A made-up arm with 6 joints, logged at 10 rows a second.
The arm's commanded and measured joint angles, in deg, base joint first. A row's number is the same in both.
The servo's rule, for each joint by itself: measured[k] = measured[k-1] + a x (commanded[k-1-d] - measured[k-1]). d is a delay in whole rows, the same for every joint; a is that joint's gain. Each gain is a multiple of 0.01, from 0.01 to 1. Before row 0 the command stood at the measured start. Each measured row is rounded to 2 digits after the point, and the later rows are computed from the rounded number. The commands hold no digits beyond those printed.
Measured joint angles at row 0:
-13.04 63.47 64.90 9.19 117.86 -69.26
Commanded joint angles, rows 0 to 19:
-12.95 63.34 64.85 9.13 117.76 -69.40
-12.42 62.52 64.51 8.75 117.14 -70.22
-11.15 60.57 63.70 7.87 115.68 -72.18
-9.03 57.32 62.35 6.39 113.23 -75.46
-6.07 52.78 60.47 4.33 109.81 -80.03
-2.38 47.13 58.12 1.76 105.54 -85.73
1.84 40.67 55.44 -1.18 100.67 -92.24
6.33 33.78 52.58 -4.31 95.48 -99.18
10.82 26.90 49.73 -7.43 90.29 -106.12
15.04 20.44 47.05 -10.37 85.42 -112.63
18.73 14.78 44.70 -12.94 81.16 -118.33
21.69 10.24 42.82 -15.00 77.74 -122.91
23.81 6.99 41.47 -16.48 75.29 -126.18
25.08 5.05 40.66 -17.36 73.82 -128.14
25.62 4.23 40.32 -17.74 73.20 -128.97
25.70 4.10 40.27 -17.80 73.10 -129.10
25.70 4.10 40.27 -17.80 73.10 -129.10
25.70 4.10 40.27 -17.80 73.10 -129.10
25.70 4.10 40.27 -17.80 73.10 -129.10
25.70 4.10 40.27 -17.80 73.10 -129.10
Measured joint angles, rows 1 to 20:
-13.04 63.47 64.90 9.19 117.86 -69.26
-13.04 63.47 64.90 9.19 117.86 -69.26
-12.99 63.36 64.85 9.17 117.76 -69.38
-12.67 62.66 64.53 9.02 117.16 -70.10
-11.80 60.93 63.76 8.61 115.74 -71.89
-10.22 57.93 62.45 7.81 113.33 -74.96
-7.85 53.66 60.61 6.56 109.95 -79.32
-4.73 48.24 58.29 4.83 105.72 -84.83
-0.99 41.96 55.64 2.67 100.87 -91.20
3.18 35.17 52.79 0.16 95.70 -98.06
7.53 28.31 49.94 -2.57 90.51 -104.99
11.81 21.78 47.25 -5.38 85.62 -111.56
15.75 15.97 44.88 -8.10 81.34 -117.38
19.14 11.21 42.96 -10.58 77.88 -122.14
21.80 7.71 41.57 -12.70 75.39 -125.61
23.67 5.50 40.72 -14.38 73.88 -127.79
24.78 4.45 40.35 -15.59 73.23 -128.80
25.30 4.16 40.28 -16.39 73.11 -129.06
25.53 4.11 40.27 -16.90 73.10 -129.09
25.63 4.10 40.27 -17.22 73.10 -129.10
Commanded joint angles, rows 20 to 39:
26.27 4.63 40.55 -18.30 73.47 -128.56
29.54 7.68 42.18 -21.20 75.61 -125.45
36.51 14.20 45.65 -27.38 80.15 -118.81
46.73 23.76 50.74 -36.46 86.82 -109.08
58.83 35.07 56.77 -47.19 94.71 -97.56
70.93 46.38 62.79 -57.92 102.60 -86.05
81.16 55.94 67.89 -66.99 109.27 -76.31
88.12 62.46 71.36 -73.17 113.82 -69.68
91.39 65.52 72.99 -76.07 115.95 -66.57
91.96 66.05 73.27 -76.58 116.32 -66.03
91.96 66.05 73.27 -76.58 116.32 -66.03
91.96 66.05 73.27 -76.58 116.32 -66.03
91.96 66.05 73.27 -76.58 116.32 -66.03
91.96 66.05 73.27 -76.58 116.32 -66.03
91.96 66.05 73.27 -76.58 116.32 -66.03
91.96 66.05 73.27 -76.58 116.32 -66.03
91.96 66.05 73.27 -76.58 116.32 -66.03
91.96 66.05 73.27 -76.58 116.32 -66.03
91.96 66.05 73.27 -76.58 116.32 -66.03
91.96 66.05 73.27 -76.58 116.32 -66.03
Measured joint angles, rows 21 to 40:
25.67 4.10 40.27 -17.43 73.10 -129.10
25.69 4.10 40.27 -17.56 73.10 -129.10
26.02 4.54 40.53 -17.83 73.46 -128.64
28.03 7.15 42.06 -19.04 75.52 -125.90
32.86 13.00 45.40 -22.04 79.96 -119.80
40.77 21.93 50.37 -27.23 86.55 -110.58
51.06 32.84 56.32 -34.42 94.38 -99.38
62.39 44.08 62.34 -42.88 102.27 -87.92
73.09 53.92 67.50 -51.56 108.99 -77.94
81.66 61.01 71.09 -59.34 113.63 -70.84
87.21 64.75 72.86 -65.36 115.86 -67.17
89.92 65.83 73.24 -69.40 116.30 -66.19
91.08 66.01 73.27 -71.98 116.32 -66.05
91.58 66.04 73.27 -73.64 116.32 -66.03
91.80 66.05 73.27 -74.70 116.32 -66.03
91.89 66.05 73.27 -75.38 116.32 -66.03
91.93 66.05 73.27 -75.81 116.32 -66.03
91.95 66.05 73.27 -76.09 116.32 -66.03
91.96 66.05 73.27 -76.27 116.32 -66.03
91.96 66.05 73.27 -76.38 116.32 -66.03

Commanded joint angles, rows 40 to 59:
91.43 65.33 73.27 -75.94 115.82 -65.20
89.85 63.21 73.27 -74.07 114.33 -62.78
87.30 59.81 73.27 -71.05 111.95 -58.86
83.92 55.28 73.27 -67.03 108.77 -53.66
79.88 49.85 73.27 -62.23 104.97 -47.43
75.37 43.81 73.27 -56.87 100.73 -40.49
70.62 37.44 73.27 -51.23 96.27 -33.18
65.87 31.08 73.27 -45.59 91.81 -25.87
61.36 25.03 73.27 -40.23 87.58 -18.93
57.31 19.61 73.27 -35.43 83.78 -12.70
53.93 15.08 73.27 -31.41 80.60 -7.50
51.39 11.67 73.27 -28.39 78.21 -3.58
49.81 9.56 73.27 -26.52 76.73 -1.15
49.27 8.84 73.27 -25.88 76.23 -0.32
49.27 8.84 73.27 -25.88 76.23 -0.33
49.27 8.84 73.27 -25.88 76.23 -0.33
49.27 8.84 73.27 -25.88 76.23 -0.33
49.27 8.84 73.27 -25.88 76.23 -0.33
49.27 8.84 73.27 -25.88 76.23 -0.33
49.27 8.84 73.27 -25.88 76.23 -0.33
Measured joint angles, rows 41 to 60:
91.96 66.05 73.27 -76.45 116.32 -66.03
91.96 66.05 73.27 -76.50 116.32 -66.03
91.66 65.45 73.27 -76.30 115.84 -65.32
90.63 63.59 73.27 -75.50 114.39 -63.14
88.73 60.45 73.27 -73.90 112.05 -59.46
85.99 56.16 73.27 -71.43 108.90 -54.47
82.51 50.92 73.27 -68.12 105.13 -48.42
78.44 45.02 73.27 -64.07 100.91 -41.60
73.98 38.73 73.27 -59.45 96.46 -34.36
69.36 32.38 73.27 -54.46 92.00 -27.06
64.80 26.28 73.27 -49.34 87.76 -20.07
60.53 20.74 73.27 -44.33 83.94 -13.73
56.77 16.04 73.27 -39.68 80.73 -8.37
53.70 12.41 73.27 -35.62 78.31 -4.25
51.48 10.04 73.27 -32.34 76.79 -1.58
50.22 9.04 73.27 -30.01 76.25 -0.50
49.68 8.87 73.27 -28.52 76.23 -0.35
49.45 8.85 73.27 -27.57 76.23 -0.33
49.35 8.84 73.27 -26.96 76.23 -0.33
49.30 8.84 73.27 -26.57 76.23 -0.33

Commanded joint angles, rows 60 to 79:
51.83 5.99 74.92 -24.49 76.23 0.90
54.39 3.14 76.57 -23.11 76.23 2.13
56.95 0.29 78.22 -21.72 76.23 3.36
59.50 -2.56 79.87 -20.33 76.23 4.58
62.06 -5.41 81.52 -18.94 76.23 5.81
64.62 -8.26 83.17 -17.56 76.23 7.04
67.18 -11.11 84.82 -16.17 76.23 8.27
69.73 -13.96 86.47 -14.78 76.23 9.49
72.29 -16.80 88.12 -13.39 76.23 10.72
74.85 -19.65 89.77 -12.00 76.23 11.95
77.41 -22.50 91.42 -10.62 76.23 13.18
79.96 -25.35 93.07 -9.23 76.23 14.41
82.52 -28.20 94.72 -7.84 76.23 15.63
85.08 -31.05 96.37 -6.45 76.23 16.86
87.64 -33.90 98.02 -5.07 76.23 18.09
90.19 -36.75 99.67 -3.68 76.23 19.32
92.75 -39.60 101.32 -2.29 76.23 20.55
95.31 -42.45 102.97 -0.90 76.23 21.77
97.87 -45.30 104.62 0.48 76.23 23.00
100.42 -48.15 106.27 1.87 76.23 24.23
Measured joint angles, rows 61 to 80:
49.28 8.84 73.27 -26.32 76.23 -0.33
49.27 8.84 73.27 -26.16 76.23 -0.33
50.73 6.47 74.80 -25.56 76.23 0.73
52.82 3.71 76.45 -24.68 76.23 1.93
55.17 0.87 78.10 -23.61 76.23 3.16
57.64 -1.98 79.75 -22.43 76.23 4.38
60.16 -4.83 81.40 -21.17 76.23 5.61
62.70 -7.68 83.05 -19.87 76.23 6.84
65.25 -10.53 84.70 -18.54 76.23 8.07
67.80 -13.38 86.35 -17.19 76.23 9.29
70.36 -16.22 88.00 -15.82 76.23 10.52
72.92 -19.07 89.65 -14.44 76.23 11.75
75.48 -21.92 91.30 -13.06 76.23 12.98
78.03 -24.77 92.95 -11.68 76.23 14.21
80.59 -27.62 94.60 -10.30 76.23 15.43
83.15 -30.47 96.25 -8.91 76.23 16.66
85.71 -33.32 97.90 -7.53 76.23 17.89
88.26 -36.17 99.55 -6.14 76.23 19.12
90.82 -39.02 101.20 -4.75 76.23 20.35
93.38 -41.87 102.85 -3.36 76.23 21.57

